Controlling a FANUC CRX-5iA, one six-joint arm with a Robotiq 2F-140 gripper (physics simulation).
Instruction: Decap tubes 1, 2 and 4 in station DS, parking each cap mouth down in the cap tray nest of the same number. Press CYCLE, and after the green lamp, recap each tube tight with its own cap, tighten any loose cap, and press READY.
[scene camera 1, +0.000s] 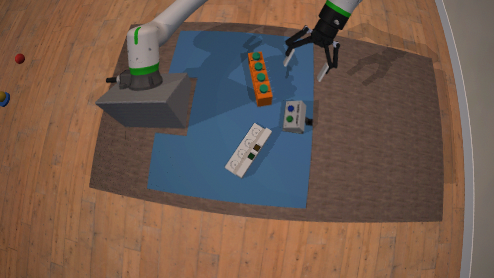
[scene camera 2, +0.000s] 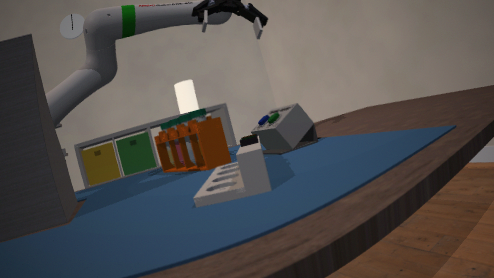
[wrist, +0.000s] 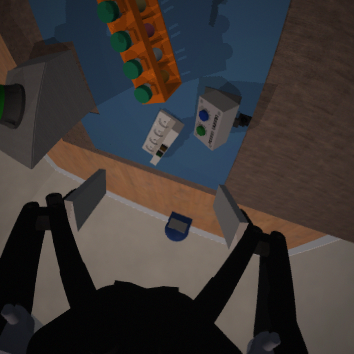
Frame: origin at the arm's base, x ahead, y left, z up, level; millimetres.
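Seen in the pictures: gripper, fingertip midpoint: (scene camera 1: 301, 72) (scene camera 2: 232, 30) (wrist: 160, 188); arm's base, origin of the base link: (scene camera 1: 145, 84) (wrist: 15, 106).
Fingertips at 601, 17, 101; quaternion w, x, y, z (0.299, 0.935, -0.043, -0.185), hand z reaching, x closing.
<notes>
Offsets run from my fingertips to a thing's top centre, as dx, dy, dz. "pt": to the spot under its first point. Level surfaces: height alone.
My gripper (scene camera 1: 303, 71) (scene camera 2: 231, 32) (wrist: 160, 188) is open and empty, high above the table, beyond the control box side of the rack. The orange rack @(-147, +80, -190) (scene camera 1: 264, 101) (scene camera 2: 217, 142) (wrist: 170, 91) stands upright with several tubes under green caps @(-141, +55, -172) (scene camera 1: 261, 77) (wrist: 132, 69). The white cap tray @(-178, -223, -239) (scene camera 1: 243, 171) (scene camera 2: 255, 170) (wrist: 172, 137) has empty nests. Its amber lamp @(-144, -220, -239) (scene camera 1: 257, 147) and green lamp @(-164, -255, -239) (scene camera 1: 251, 156) look dark. The grey control box @(+5, -80, -209) (scene camera 1: 295, 125) (scene camera 2: 285, 132) carries a blue button @(-15, -56, -218) (scene camera 1: 291, 108) (wrist: 203, 115) and a green button @(-19, -100, -218) (scene camera 1: 289, 119) (wrist: 201, 130). Cap tightness and tube numbers are unreadable.
The grey arm pedestal (scene camera 1: 145, 116) (scene camera 2: 35, 140) stands at the left of the blue mat @(dz -292) (scene camera 1: 200, 165) on the wooden table @(dz -295) (scene camera 1: 375, 150). A black plug @(pt +70, -90, -274) (scene camera 1: 309, 121) juts from the control box. Yellow (scene camera 2: 101, 164) and green (scene camera 2: 136, 154) bins sit in a background shelf.
</notes>
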